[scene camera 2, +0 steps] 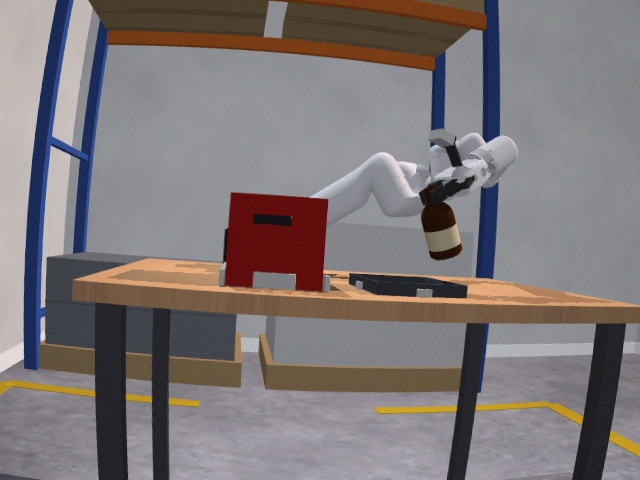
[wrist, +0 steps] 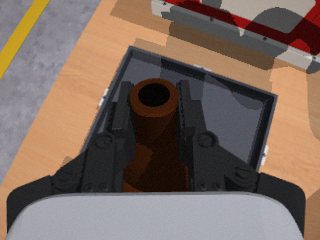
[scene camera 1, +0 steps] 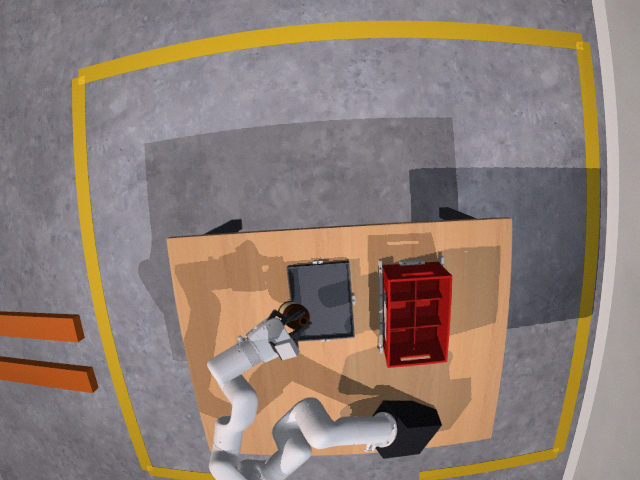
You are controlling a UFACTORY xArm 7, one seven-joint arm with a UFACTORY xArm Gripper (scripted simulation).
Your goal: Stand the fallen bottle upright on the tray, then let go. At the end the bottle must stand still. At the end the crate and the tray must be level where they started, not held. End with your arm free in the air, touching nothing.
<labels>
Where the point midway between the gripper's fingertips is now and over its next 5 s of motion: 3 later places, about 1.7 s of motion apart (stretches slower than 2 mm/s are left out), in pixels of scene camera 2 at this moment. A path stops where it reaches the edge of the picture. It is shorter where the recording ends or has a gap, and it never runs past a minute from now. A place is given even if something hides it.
My gripper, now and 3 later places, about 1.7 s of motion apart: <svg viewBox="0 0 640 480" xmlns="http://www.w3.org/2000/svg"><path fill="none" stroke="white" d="M426 199L411 197L401 197L399 217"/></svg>
</labels>
